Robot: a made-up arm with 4 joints.
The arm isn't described. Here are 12 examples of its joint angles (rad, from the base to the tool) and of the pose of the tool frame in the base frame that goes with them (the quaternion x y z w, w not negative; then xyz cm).
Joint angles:
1: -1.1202 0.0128 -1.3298 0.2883
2: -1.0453 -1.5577 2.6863 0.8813
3: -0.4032 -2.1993 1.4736 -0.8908
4: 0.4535 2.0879 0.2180 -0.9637
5: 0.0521 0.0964 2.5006 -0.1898
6: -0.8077 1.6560 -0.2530 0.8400
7: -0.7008 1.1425 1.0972 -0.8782
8: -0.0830 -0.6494 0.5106 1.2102
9: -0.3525 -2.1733 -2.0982 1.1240
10: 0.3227 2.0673 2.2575 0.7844
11: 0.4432 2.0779 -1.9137 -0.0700
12: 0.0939 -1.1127 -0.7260 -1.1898
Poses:
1: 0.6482 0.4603 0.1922 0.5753 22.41 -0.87 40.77
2: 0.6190 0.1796 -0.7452 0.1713 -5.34 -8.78 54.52
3: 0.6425 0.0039 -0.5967 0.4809 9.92 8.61 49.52
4: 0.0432 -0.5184 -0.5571 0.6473 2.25 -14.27 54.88
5: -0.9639 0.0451 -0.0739 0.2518 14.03 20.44 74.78
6: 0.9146 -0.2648 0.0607 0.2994 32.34 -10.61 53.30
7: -0.4706 -0.0981 -0.0487 0.8755 19.19 -22.22 75.10
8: 0.1288 0.1000 0.0083 0.9866 24.13 -6.69 77.35
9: 0.2935 0.1774 -0.6955 0.6314 -2.11 -29.82 71.84
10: -0.1104 -0.4871 -0.6916 0.5218 -17.30 8.86 80.60
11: -0.5295 0.6755 -0.5131 0.0117 15.72 -0.44 87.04
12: -0.3987 0.5321 0.2310 0.7103 1.87 -23.77 58.22
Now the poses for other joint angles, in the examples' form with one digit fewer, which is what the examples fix.
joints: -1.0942 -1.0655 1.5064 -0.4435
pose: -0.784 -0.244 0.571 0.029 16.2 16.6 66.5
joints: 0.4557 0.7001 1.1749 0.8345
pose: -0.088 -0.435 -0.319 0.837 -7.1 -0.3 84.3
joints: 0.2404 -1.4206 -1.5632 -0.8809
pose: 0.045 0.574 -0.071 0.815 -15.4 -13.6 52.3
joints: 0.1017 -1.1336 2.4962 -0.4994
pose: 0.899 -0.009 -0.369 0.236 7.2 21.0 53.7
